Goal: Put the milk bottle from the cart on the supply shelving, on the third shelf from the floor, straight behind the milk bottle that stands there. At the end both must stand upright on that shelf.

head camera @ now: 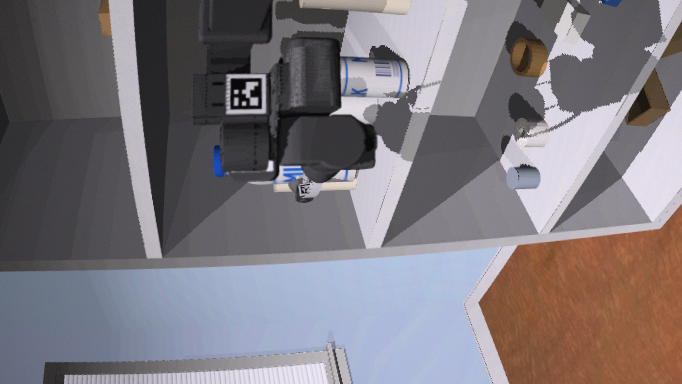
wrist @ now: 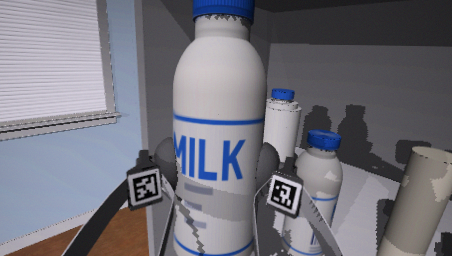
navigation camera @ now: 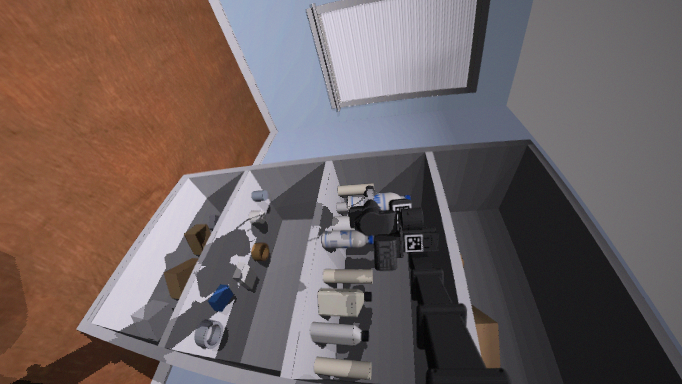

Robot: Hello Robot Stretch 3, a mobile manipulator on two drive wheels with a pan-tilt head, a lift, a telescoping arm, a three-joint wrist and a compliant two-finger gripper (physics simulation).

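Frame: origin at the robot's base, x right, y ahead, z up, level; centimetres.
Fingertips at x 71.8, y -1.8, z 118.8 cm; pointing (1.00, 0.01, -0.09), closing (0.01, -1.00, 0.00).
Pixels of each thing's middle, then the offset from my fingertips to it. "pt": a spot on its surface instead.
- white blue-capped container at the middle of its body: (navigation camera: 358, 224) dx +28.2, dy -11.7, dz -8.7 cm
- carton at the middle of its body: (navigation camera: 345, 302) dx +0.7, dy -33.4, dz -10.8 cm
- grey bottle at the middle of its body: (navigation camera: 340, 334) dx -8.6, dy -39.2, dz -11.0 cm
- shelf board at a spot on its surface: (head camera: 132, 125) pt dx +9.4, dy -6.0, dz +24.4 cm
My gripper (wrist: 217, 157) is shut on the milk bottle (head camera: 290, 174) (navigation camera: 390, 200) (wrist: 220, 95), which has a blue cap and is held upright above the third shelf (head camera: 387, 210) (navigation camera: 300, 310) (wrist: 367, 175). The wrist partly covers this bottle in the head and navigation views. The other milk bottle (head camera: 375, 77) (navigation camera: 345, 239) (wrist: 320, 175) stands upright on the shelf. In the wrist view it is to the right of the held bottle, farther off and lower, partly behind the right finger. In the head view the wrist hides its top.
A white blue-capped container (navigation camera: 341, 223) (wrist: 282, 130) stands left of the standing milk bottle in the wrist view. A beige cylinder (navigation camera: 347, 276) (wrist: 417, 200) is on its right, then a carton (navigation camera: 337, 303) and grey bottle (navigation camera: 334, 333). Another beige cylinder (navigation camera: 354, 190) is near the side wall. A shelf board (head camera: 132, 125) (navigation camera: 442, 200) is overhead.
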